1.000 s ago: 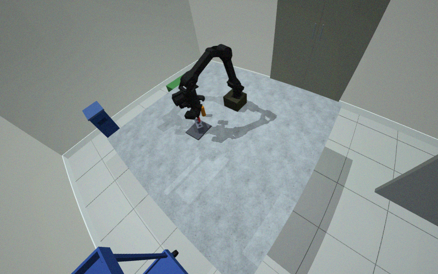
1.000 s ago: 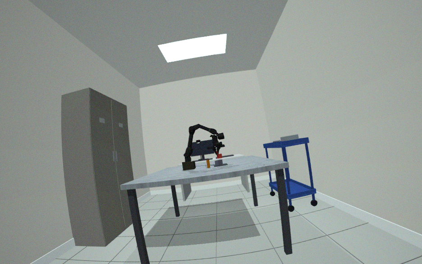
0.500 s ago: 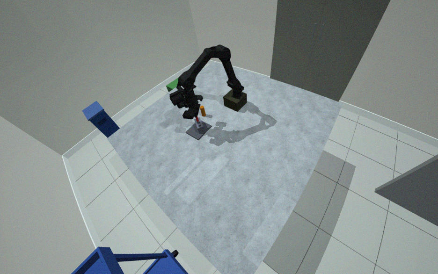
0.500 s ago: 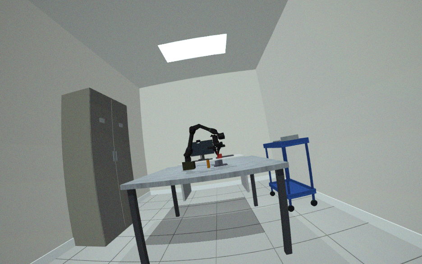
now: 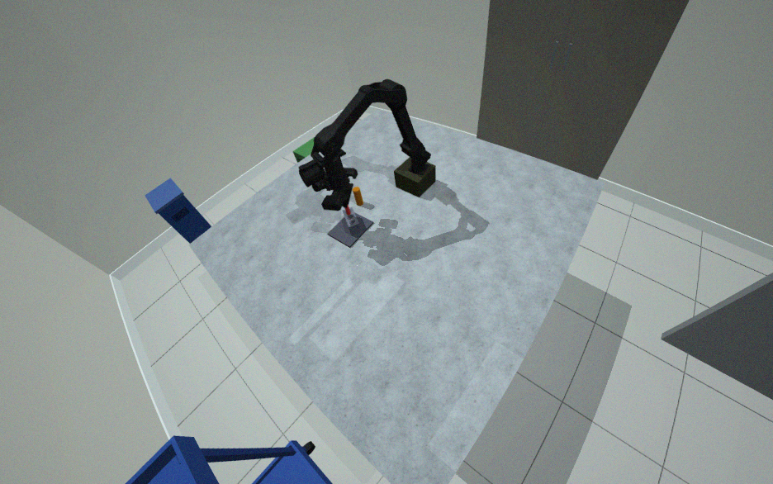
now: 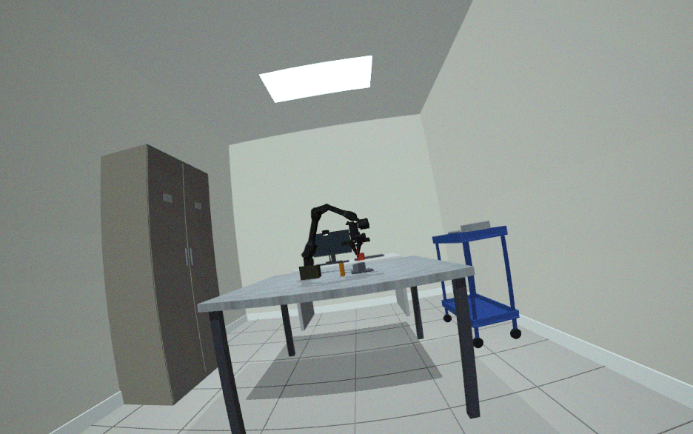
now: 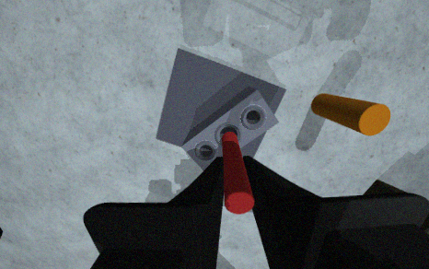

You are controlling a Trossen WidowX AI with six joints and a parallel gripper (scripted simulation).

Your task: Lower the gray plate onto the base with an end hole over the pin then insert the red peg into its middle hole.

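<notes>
The gray plate lies 7 cm below my gripper tip. Also, from my gripper tip: orange cylinder: 12 cm behind, 7 cm below, 5 cm to the right; then red peg: right at my gripper tip; then flat square base: 11 cm below, 2 cm ahead, 1 cm to the left.
</notes>
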